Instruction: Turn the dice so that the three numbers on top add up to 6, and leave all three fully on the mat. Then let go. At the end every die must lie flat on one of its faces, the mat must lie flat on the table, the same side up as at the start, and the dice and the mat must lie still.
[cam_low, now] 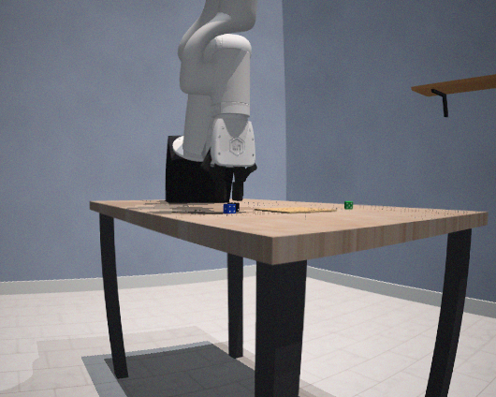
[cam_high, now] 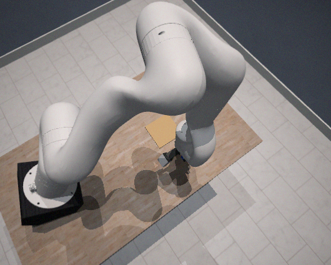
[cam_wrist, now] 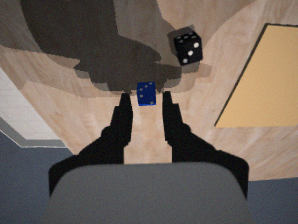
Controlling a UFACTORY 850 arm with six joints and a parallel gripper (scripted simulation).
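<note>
The blue die lies 40 mm below my hand. Round my hand: black die: 50 mm behind, 40 mm below, 30 mm to the left; then tan mat: 170 mm to the left, 40 mm below, 20 mm behind; then green die: 330 mm to the left, 40 mm below, 20 mm behind.
</note>
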